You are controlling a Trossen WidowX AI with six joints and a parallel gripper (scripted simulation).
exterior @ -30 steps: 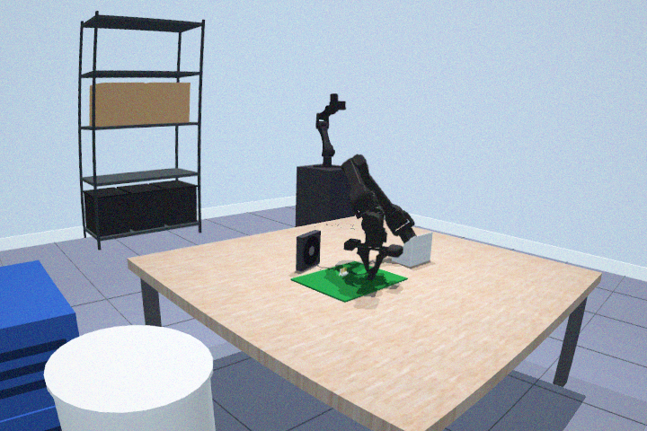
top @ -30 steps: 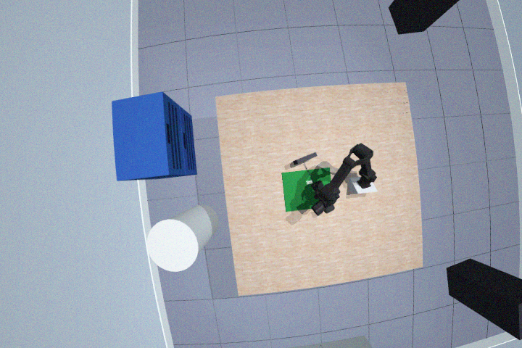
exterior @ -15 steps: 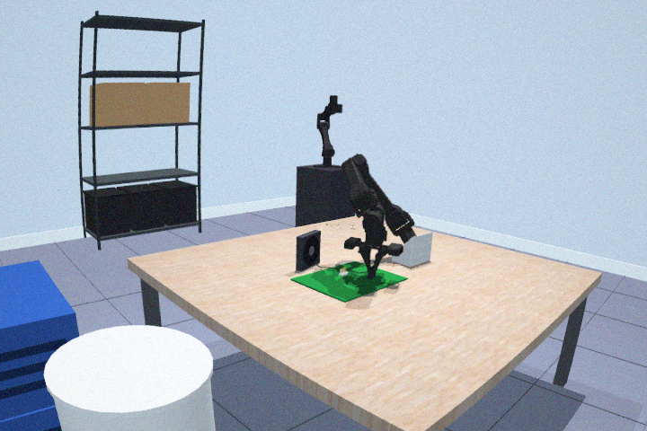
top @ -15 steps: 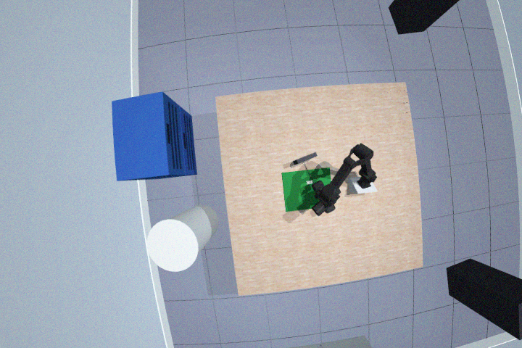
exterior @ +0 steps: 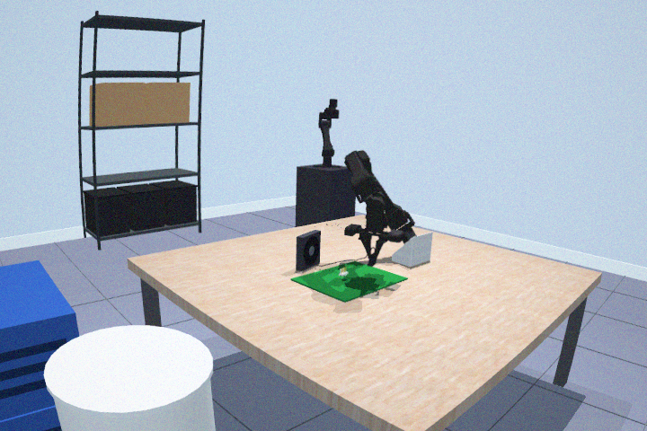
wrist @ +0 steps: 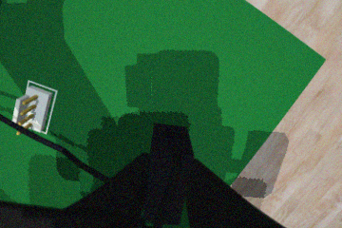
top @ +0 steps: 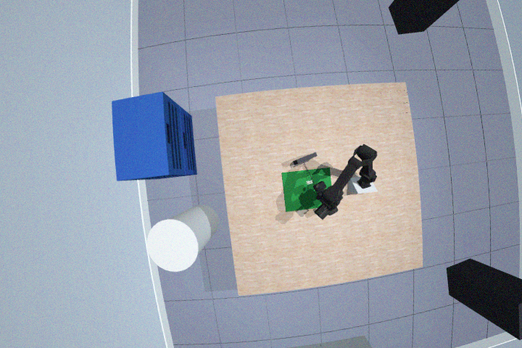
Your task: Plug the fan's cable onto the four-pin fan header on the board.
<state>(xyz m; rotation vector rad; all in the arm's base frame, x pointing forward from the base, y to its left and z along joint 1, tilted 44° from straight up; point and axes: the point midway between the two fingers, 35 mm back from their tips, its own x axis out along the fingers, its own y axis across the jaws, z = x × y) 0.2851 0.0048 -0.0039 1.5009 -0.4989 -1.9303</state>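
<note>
Now: the green board 50 mm ahead of my gripper tip, 50 mm to the right of it and 90 mm below it. From my gripper tip the other things lie so: black fan 40 mm ahead, 230 mm to the right, 10 mm below; plug 10 mm ahead.
</note>
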